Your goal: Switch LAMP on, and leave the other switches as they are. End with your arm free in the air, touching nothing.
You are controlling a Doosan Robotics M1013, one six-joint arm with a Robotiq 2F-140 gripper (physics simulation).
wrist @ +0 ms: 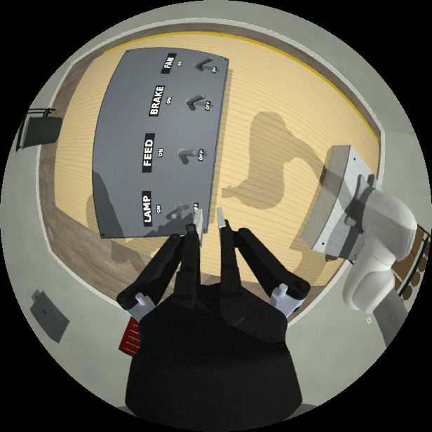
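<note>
The grey switch panel [120,125] lies on the table in the wrist view. The LAMP switch [175,213] is at its near end, in the arm's shadow; its lever seems to lean toward the ON label, though the shadow blurs this. The FEED switch [187,155], BRAKE switch [195,102] and FAN switch [204,65] lean toward OFF. My gripper [209,215] is open by a small gap, with nothing between the fingertips. It is by the panel's right edge, beside the LAMP OFF label, apart from the lever. Its height above the panel cannot be told.
The wooden table [300,130] carries a grey block-like base [330,200] at the right, with a white robot arm [390,215] beside it. A dark chair-like object [44,131] stands past the left edge. A red object [130,337] is at the lower left.
</note>
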